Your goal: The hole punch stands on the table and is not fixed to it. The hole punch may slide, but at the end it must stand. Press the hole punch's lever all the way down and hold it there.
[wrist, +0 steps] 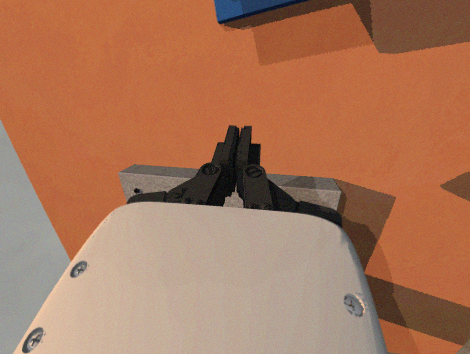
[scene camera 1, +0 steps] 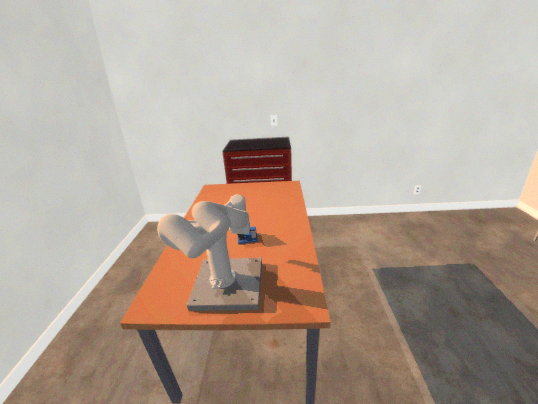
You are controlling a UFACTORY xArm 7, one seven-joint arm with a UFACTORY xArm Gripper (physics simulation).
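Frame: origin at the arm's base, x right, y ahead, z up, level; centimetres.
Seen in the pictures: gripper, fingertip midpoint: [wrist: 240, 142] [scene camera 1: 241, 238]; arm's base, link origin: [scene camera 1: 222, 278].
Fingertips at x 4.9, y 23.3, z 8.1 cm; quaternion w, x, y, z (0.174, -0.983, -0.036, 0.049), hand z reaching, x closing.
Offsets run from my fingertips to a thing's middle. "spot": to the spot under its first point. Level surfaces: height alone.
The blue hole punch @(spot: dy +12.8, dx -0.3, dz -10.5 cm) [scene camera 1: 247, 240] stands on the orange table @(dz -11.7 cm) [scene camera 1: 280, 210] [wrist: 125, 100], partly hidden by the arm's wrist in the scene view. Part of the hole punch @(spot: dy +11.5, dx -2.7, dz -10.5 cm) [wrist: 245, 7] also shows at the top edge of the wrist view, with a strip of table between it and the fingertips in the picture. My gripper [wrist: 240, 142] is shut and empty, its two black fingertips side by side. In the scene view the fingers are hidden or too small to make out, near the hole punch. How far down the lever is cannot be told.
The grey base plate [scene camera 1: 247, 298] [wrist: 312, 185] of the arm lies on the near part of the table; its edge shows behind the fingers in the wrist view. A red drawer cabinet [scene camera 1: 258, 161] stands beyond the table's far edge. A dark mat [scene camera 1: 450, 310] lies on the floor at the right.
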